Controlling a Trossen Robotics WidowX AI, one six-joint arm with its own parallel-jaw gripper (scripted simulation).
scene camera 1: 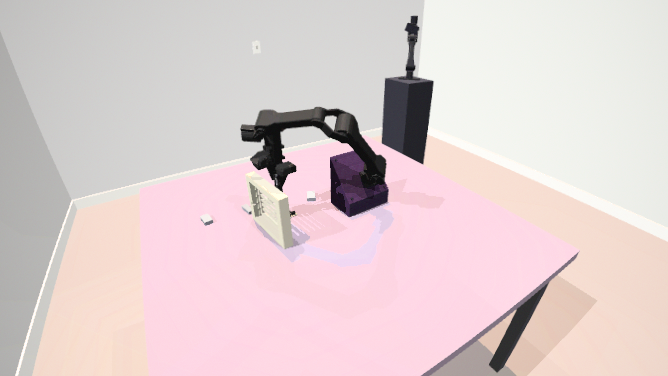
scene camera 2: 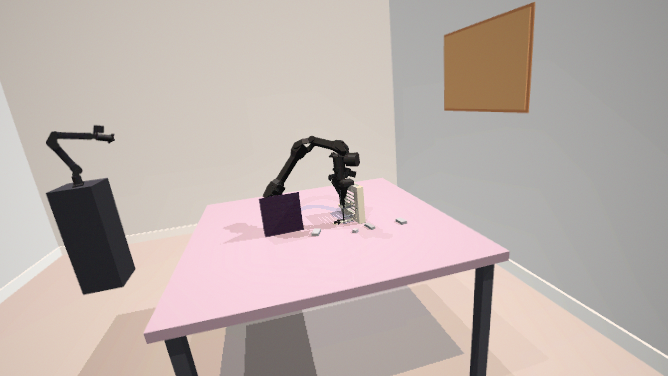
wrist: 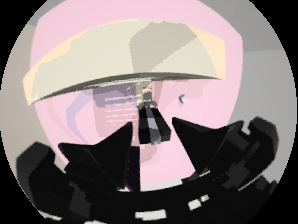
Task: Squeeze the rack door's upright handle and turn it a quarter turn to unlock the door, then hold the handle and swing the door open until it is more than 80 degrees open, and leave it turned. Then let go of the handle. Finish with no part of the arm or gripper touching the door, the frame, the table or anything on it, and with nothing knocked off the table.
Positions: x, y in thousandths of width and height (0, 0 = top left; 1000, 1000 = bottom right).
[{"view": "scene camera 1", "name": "my gripper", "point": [415, 488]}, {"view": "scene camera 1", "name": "cream rack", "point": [424, 629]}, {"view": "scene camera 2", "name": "cream rack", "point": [538, 515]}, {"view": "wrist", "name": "my gripper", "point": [512, 547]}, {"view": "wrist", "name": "cream rack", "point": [458, 212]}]
